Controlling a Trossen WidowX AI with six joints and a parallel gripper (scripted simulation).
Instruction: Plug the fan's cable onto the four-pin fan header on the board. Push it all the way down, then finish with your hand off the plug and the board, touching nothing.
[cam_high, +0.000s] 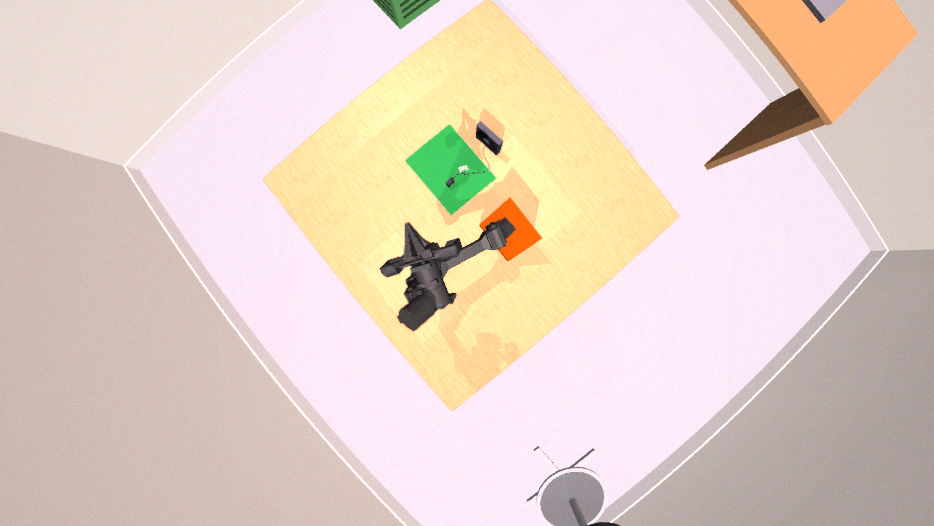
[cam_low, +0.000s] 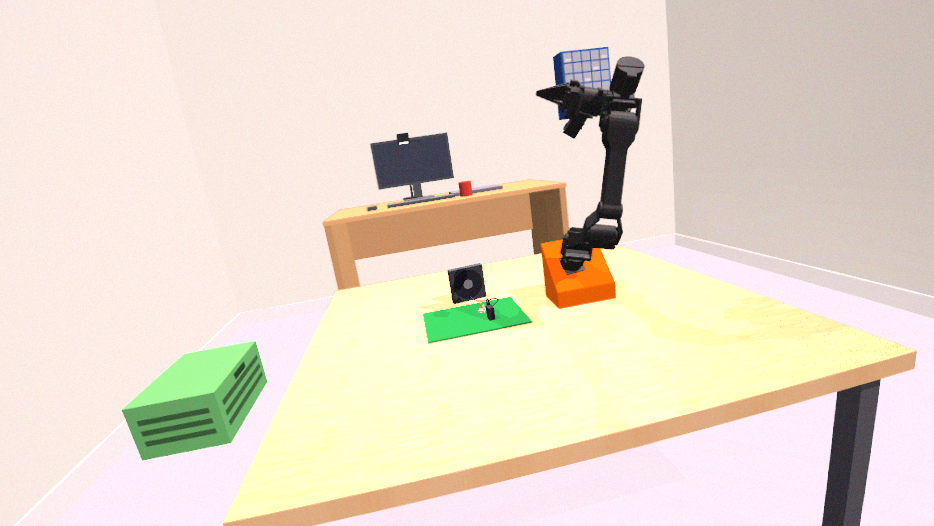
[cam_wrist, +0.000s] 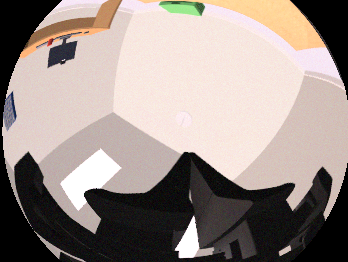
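My gripper tip is 580 mm above the dark fan plug, 210 mm to the left of it and 140 mm short of it. Also, from my gripper tip: green board: 620 mm below, 250 mm to the right, 180 mm ahead; white four-pin header: 610 mm below, 290 mm to the right, 150 mm ahead; black fan: 550 mm below, 430 mm to the right, 150 mm ahead.
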